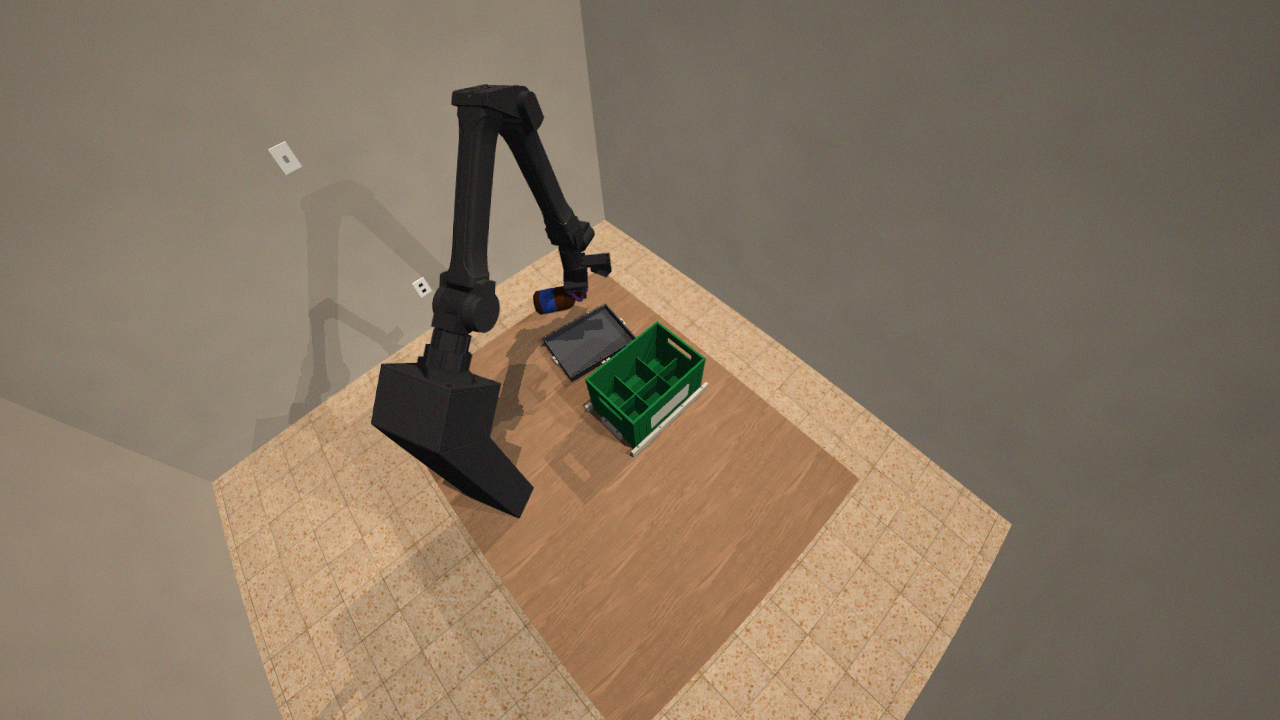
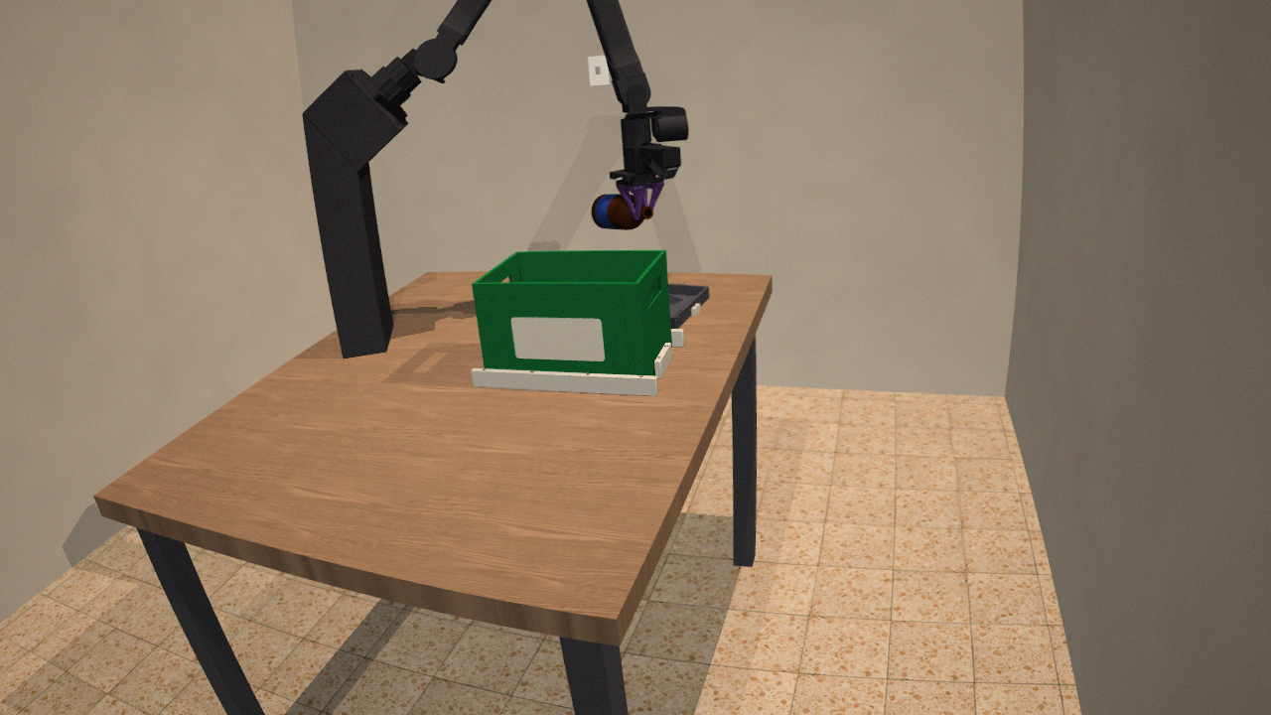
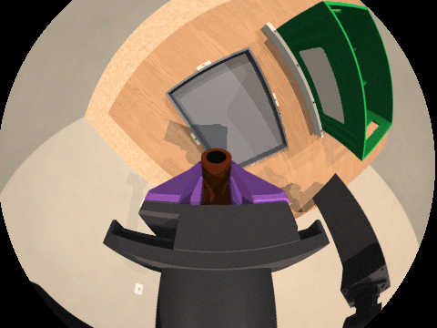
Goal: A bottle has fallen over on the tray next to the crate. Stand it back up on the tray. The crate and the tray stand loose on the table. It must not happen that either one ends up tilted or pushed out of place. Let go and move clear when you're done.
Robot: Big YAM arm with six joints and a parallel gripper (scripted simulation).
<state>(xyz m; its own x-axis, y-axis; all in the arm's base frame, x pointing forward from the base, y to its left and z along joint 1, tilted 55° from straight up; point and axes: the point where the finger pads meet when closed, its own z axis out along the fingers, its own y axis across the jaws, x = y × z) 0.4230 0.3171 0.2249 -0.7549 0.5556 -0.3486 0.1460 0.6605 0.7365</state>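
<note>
Now: hand 50 mm past the brown bottle and 10 mm to the right of it. Round my hand: green crate: 120 mm ahead, 300 mm to the right, 100 mm below; then tray: 40 mm to the right, 170 mm below.
</note>
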